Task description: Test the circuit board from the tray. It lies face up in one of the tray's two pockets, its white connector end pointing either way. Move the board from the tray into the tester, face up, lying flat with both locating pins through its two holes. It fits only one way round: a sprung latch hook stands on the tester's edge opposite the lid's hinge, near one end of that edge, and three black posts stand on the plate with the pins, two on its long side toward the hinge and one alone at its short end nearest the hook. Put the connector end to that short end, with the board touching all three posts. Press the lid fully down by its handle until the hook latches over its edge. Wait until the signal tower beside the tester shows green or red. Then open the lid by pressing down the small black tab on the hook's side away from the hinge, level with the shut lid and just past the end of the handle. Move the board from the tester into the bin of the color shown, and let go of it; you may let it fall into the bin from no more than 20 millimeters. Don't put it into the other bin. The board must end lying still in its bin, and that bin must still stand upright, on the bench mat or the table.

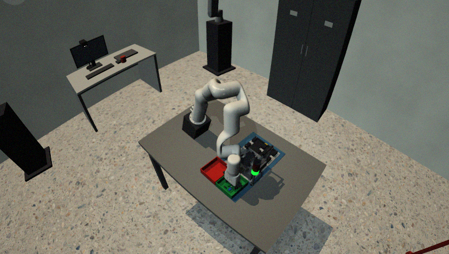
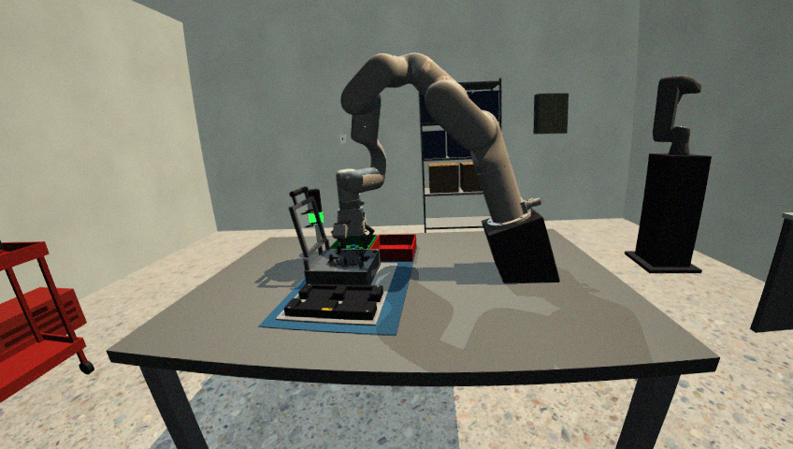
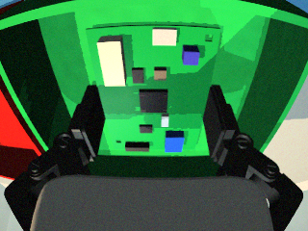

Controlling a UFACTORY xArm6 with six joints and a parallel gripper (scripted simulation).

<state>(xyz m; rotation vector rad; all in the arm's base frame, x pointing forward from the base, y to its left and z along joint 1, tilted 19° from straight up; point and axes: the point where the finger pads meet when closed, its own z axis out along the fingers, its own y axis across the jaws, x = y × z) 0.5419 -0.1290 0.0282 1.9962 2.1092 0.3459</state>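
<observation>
Right now the green bin is 1 cm below my hand. From my hand the other things lie so: green circuit board 1 cm below; then tester plate 5 cm behind, 20 cm to the left, 5 cm above; then red bin 15 cm behind, 1 cm to the right, 1 cm below.
</observation>
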